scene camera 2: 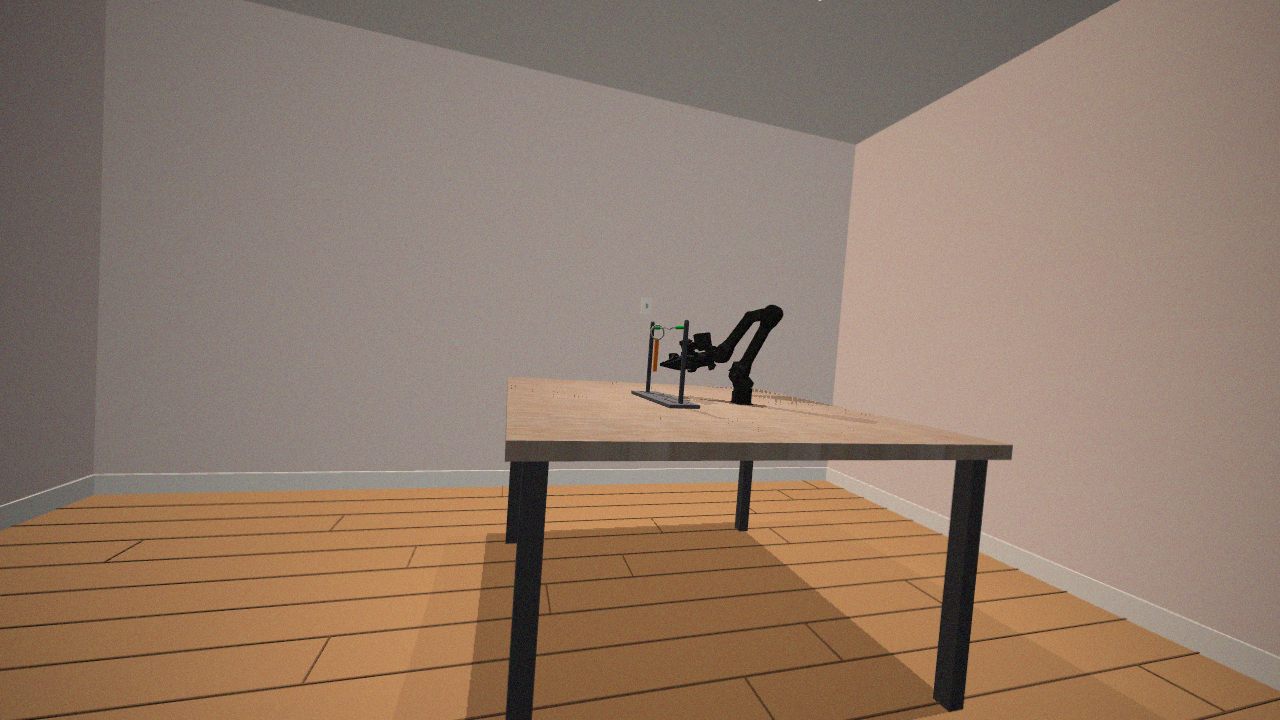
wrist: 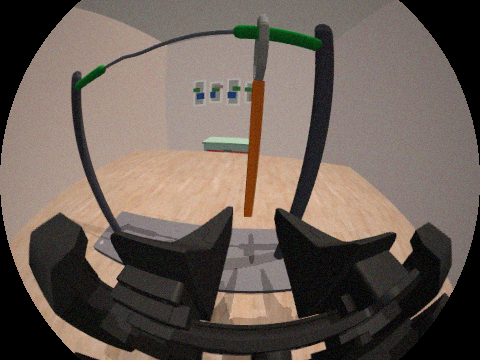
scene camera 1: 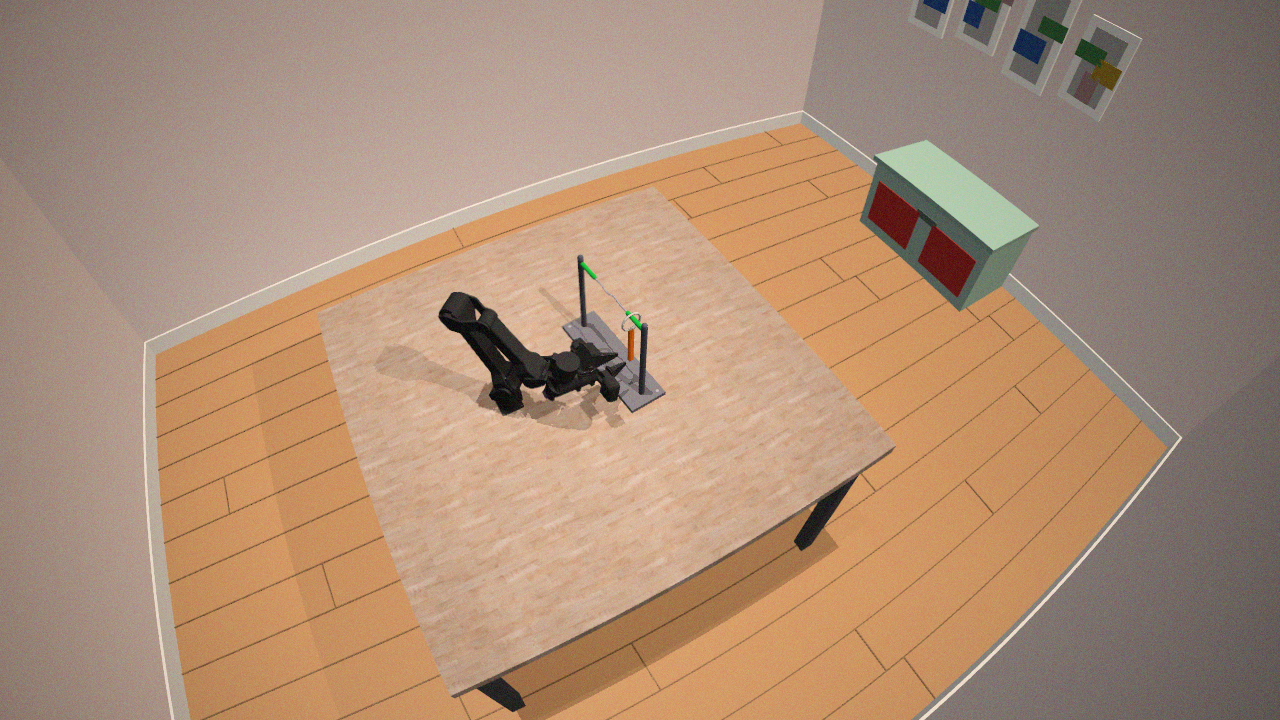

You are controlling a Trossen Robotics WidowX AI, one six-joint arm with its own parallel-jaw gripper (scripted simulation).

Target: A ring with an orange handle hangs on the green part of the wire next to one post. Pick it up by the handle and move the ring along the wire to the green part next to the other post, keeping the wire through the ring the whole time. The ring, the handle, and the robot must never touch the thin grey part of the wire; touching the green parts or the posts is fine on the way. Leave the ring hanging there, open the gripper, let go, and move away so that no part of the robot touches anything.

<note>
In view: my gripper [scene camera 1: 621, 358] and a ring [wrist: 261, 51].
My gripper also shows in the wrist view [wrist: 254, 212].
</note>
